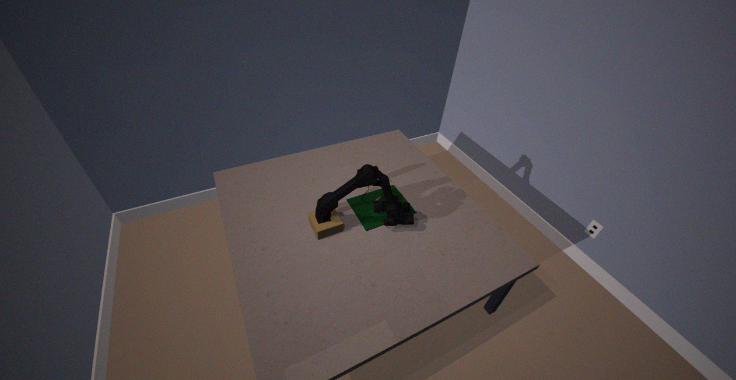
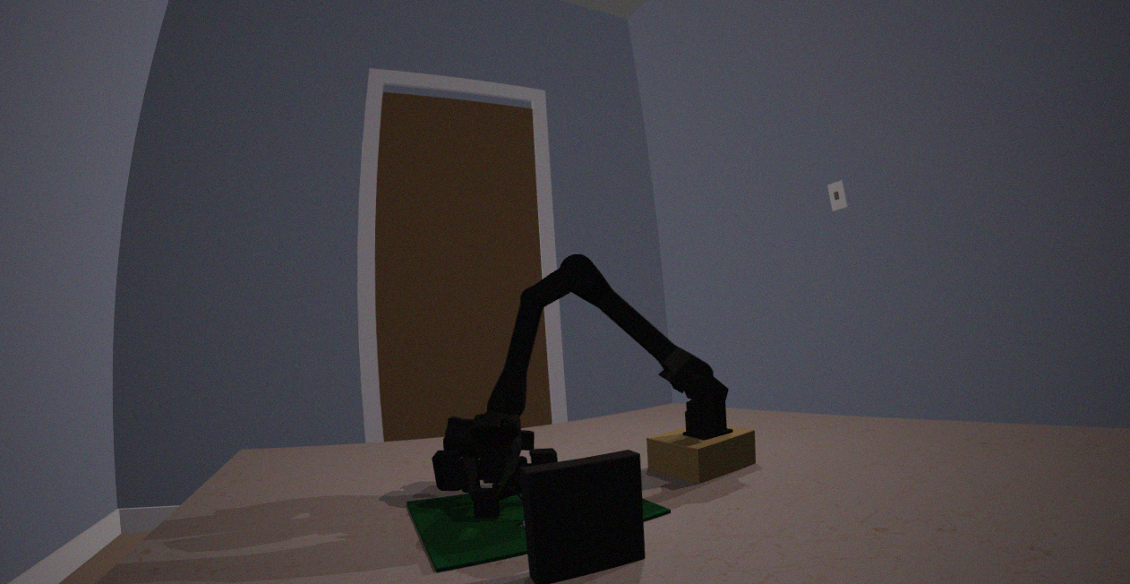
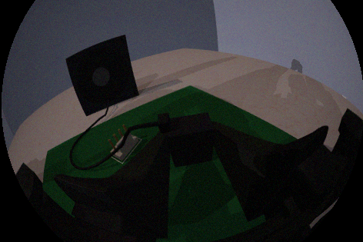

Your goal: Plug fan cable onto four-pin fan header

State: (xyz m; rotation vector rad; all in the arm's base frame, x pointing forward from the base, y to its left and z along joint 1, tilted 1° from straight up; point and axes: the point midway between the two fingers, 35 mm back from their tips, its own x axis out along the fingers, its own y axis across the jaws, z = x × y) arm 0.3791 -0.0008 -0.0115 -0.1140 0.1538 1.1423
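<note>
Right now the black fan plug is 1 cm below my gripper tip. Round my gripper tip: green board (6 cm behind, 5 cm below); black fan (7 cm behind, 18 cm to the left, 2 cm above); pale four-pin header (5 cm behind, 4 cm to the left, 3 cm below).
</note>
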